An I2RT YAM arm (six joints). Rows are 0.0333 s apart.
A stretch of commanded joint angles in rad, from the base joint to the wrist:
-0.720, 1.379, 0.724, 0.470, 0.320, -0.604
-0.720, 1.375, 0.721, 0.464, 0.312, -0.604
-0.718, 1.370, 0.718, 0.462, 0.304, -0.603
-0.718, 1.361, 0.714, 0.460, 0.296, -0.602
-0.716, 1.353, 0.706, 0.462, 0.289, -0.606
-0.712, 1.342, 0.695, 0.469, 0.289, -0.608
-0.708, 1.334, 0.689, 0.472, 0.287, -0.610
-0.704, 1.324, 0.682, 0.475, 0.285, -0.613
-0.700, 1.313, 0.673, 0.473, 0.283, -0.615
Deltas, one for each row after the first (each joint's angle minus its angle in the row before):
0.000, -0.004, -0.003, -0.006, -0.008, 0.000
0.002, -0.005, -0.003, -0.002, -0.008, 0.001
0.000, -0.009, -0.004, -0.002, -0.008, 0.001
0.002, -0.008, -0.008, 0.002, -0.007, -0.004
0.004, -0.011, -0.011, 0.007, 0.000, -0.002
0.004, -0.008, -0.006, 0.003, -0.002, -0.002
0.004, -0.010, -0.007, 0.003, -0.002, -0.003
0.004, -0.011, -0.009, -0.002, -0.002, -0.002

